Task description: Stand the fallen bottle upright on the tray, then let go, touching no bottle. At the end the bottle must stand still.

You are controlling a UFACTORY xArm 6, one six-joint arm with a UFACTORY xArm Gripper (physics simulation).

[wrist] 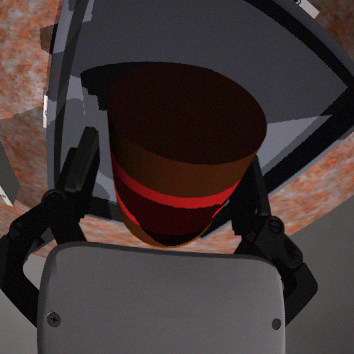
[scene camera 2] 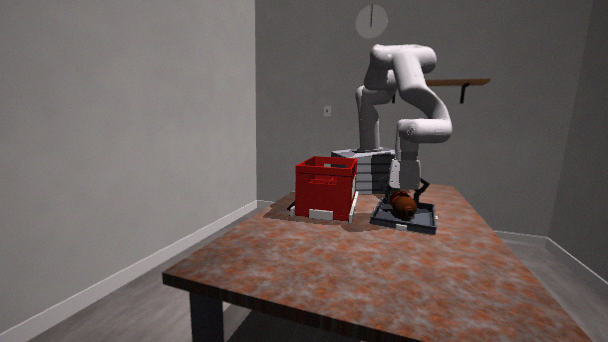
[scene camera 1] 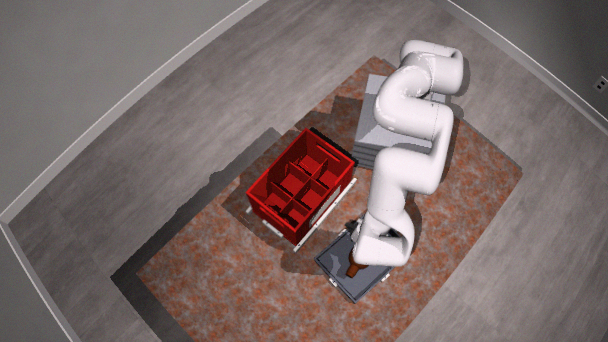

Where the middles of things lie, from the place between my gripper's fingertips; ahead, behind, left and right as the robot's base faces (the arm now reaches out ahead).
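Scene:
There's a dark grey tray (scene camera 1: 335, 260) that's 40 mm below my gripper, 20 mm ahead of it and 10 mm to the left. And for the brown bottle (wrist: 181, 136), my gripper is 30 mm short of it and 10 mm to the right of it.

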